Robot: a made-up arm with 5 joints.
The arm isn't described. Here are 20 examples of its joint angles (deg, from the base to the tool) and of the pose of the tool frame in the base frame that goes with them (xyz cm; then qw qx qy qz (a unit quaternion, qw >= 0)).
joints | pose
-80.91 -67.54 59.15 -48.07 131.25 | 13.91 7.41 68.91 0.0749 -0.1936 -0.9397 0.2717
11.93 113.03 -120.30 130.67 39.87 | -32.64 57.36 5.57 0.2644 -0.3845 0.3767 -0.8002
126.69 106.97 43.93 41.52 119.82 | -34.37 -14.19 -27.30 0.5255 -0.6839 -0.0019 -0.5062
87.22 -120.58 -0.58 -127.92 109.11 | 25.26 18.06 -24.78 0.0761 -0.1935 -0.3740 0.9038
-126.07 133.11 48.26 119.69 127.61 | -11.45 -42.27 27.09 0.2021 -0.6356 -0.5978 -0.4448
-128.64 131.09 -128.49 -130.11 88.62 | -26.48 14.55 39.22 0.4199 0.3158 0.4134 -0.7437
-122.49 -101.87 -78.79 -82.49 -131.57 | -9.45 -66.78 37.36 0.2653 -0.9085 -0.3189 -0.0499
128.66 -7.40 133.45 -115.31 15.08 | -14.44 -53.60 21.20 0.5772 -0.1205 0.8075 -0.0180
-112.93 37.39 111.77 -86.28 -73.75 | -38.64 40.27 73.30 0.7083 -0.1868 0.4510 -0.5099
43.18 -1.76 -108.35 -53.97 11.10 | -51.80 74.04 -49.50 0.1707 -0.8653 0.0354 -0.4700
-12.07 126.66 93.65 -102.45 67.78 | 11.23 33.96 30.28 0.1549 -0.5735 0.3097 0.7424
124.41 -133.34 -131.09 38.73 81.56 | -3.63 -28.35 -19.36 0.6568 0.5393 0.2924 0.4384
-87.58 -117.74 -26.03 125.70 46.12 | -7.20 8.52 23.63 0.5970 -0.2458 -0.1790 -0.7424
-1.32 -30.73 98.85 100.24 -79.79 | 7.19 55.80 -41.15 0.6229 -0.1255 -0.6805 -0.3650
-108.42 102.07 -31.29 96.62 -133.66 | -8.65 -62.55 38.47 0.0196 -0.6026 -0.7590 -0.2456
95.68 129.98 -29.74 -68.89 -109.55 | 21.63 20.84 -33.85 0.4073 0.0050 -0.9022 -0.1418
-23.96 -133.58 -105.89 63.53 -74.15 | 7.87 -3.55 73.60 0.6692 -0.0066 0.6957 0.2610
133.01 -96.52 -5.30 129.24 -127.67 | -37.41 -6.26 -47.79 0.6001 0.6984 -0.2850 0.2663
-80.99 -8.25 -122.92 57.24 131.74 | 5.29 24.75 75.10 0.5160 0.2256 -0.4365 -0.7017
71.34 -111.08 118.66 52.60 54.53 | 23.40 27.58 -18.72 0.0729 0.6518 -0.7508 -0.0783
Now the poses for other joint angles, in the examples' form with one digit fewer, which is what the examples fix.
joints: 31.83 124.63 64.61 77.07 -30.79
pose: -30.8 -5.9 -39.8 0.632 0.517 0.105 0.568
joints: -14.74 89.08 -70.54 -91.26 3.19
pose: -72.3 9.9 55.6 0.783 -0.605 0.101 0.101
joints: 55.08 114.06 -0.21 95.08 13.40
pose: -18.2 3.0 -41.1 0.687 0.387 -0.050 0.613
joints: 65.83 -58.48 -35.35 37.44 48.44
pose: -15.4 10.2 -51.8 0.347 -0.597 -0.597 -0.408
